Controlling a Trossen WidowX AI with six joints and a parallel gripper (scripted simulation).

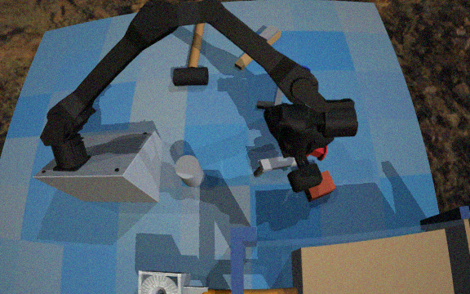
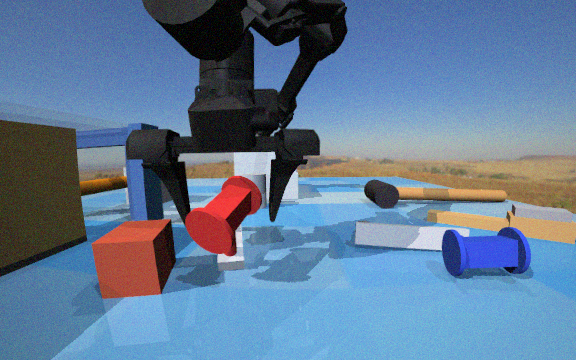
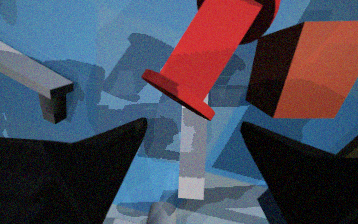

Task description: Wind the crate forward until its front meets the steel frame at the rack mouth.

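My gripper tip is 5 cm short of the red grip, 2 cm to the right of it and 1 cm below it. Round my gripper tip: crank with blue grip 21 cm to the left, 2 cm below; frame 30 cm to the right, 10 cm behind, 8 cm above; blue knob 24 cm to the left, 4 cm ahead, 1 cm below.
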